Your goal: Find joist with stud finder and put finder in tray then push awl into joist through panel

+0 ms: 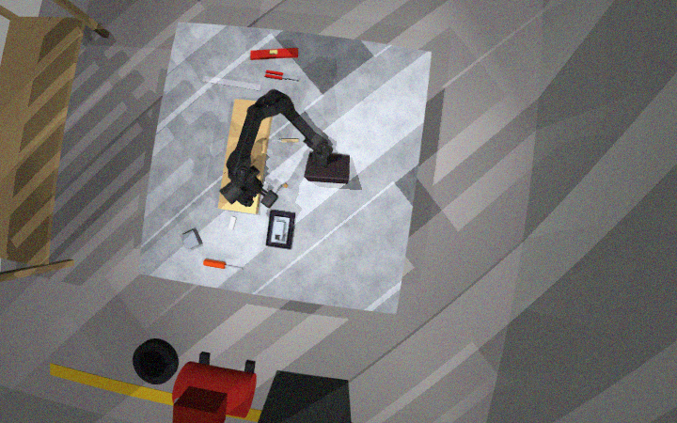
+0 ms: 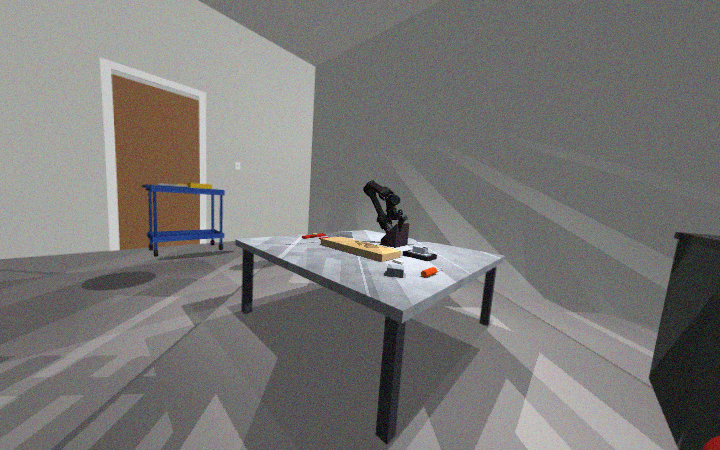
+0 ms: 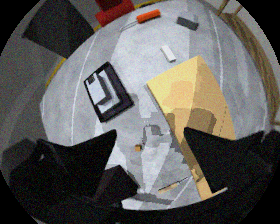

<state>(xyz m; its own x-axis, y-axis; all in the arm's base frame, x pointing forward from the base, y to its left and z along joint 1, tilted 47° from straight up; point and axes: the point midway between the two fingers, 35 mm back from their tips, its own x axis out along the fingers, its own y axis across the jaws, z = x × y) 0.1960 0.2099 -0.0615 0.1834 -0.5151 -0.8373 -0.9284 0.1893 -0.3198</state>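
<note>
The awl is 270 mm to the right of my gripper tip and 120 mm below it. Round my gripper tip: dark tray: 100 mm behind, 140 mm to the left, 120 mm below; then orange bit: 70 mm behind, 70 mm to the right, 120 mm below; then stud finder: 100 mm behind, 150 mm to the left, 80 mm below.
</note>
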